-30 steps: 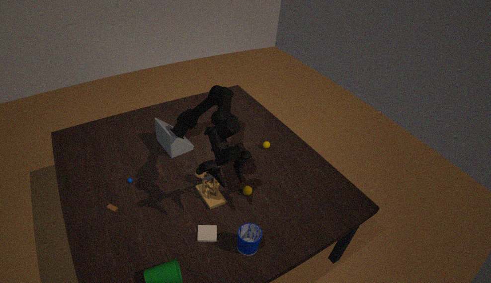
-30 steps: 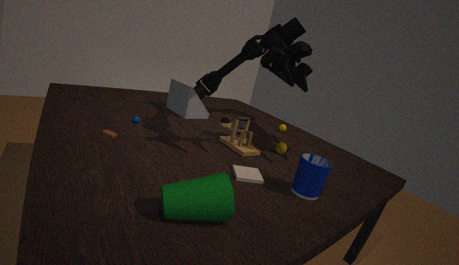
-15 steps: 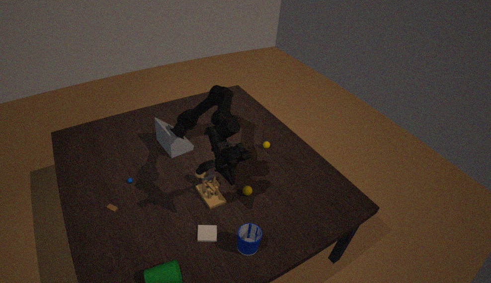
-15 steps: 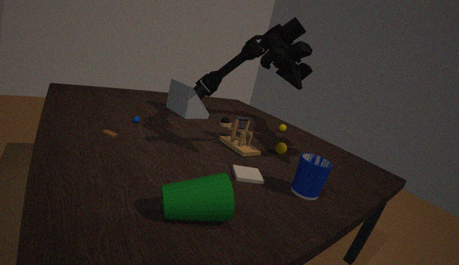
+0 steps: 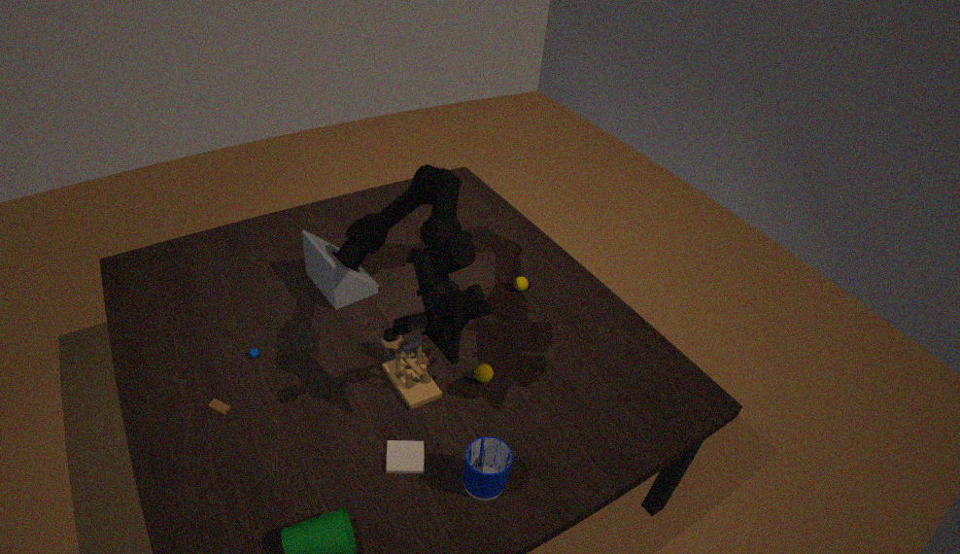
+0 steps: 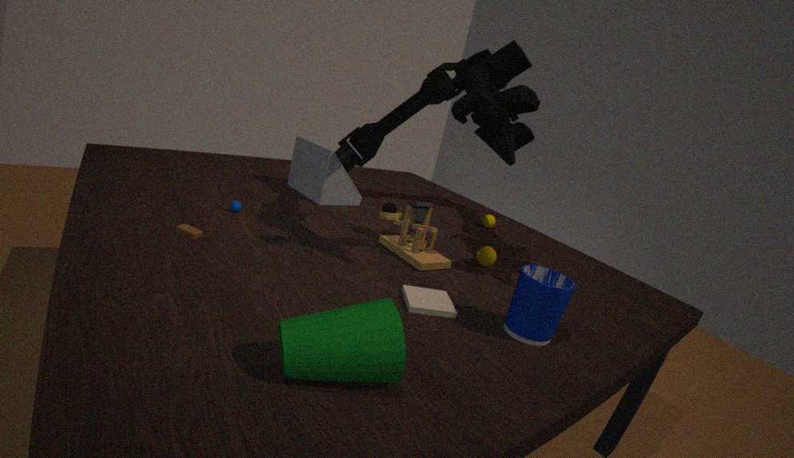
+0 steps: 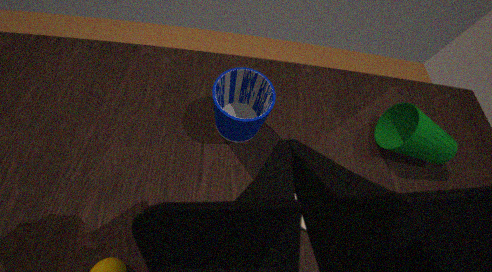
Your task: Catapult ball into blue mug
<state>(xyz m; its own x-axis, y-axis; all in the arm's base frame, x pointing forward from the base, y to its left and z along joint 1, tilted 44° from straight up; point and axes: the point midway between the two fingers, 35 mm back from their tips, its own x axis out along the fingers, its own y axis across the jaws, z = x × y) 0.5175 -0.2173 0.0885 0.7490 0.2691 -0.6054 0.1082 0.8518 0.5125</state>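
Now: gripper tip 280 mm past the dark ball, 180 mm above it and 60 mm to the right of it. Round my gripper tip: wooden catapult: 210 mm behind, 190 mm below, 70 mm to the left; then white tile: 240 mm below, 100 mm to the right, 20 mm behind; then blue mug: 210 mm below, 120 mm ahead, 10 mm to the right.
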